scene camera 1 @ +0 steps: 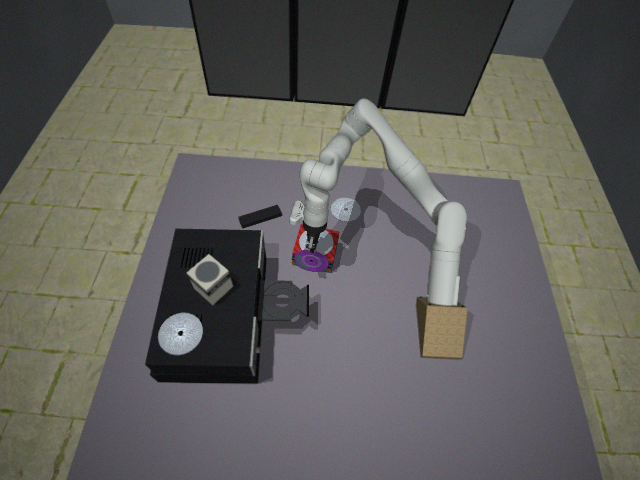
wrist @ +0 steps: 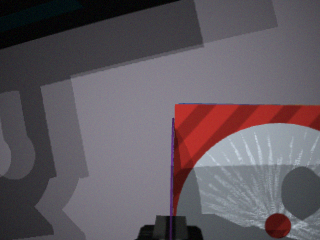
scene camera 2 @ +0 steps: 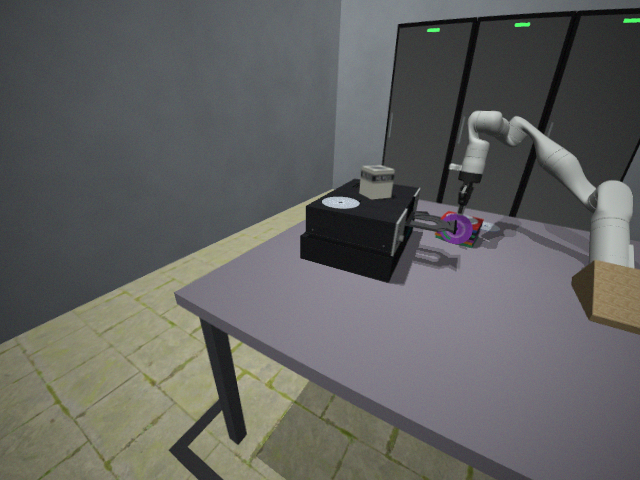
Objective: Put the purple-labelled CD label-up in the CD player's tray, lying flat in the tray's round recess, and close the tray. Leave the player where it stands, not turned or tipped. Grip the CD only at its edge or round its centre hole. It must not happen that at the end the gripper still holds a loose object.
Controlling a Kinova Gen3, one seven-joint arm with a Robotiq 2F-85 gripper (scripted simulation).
Labels:
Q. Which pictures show the black CD player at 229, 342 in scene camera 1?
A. Scene camera 1 and scene camera 2 only.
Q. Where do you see a black CD player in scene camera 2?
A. At 373, 224

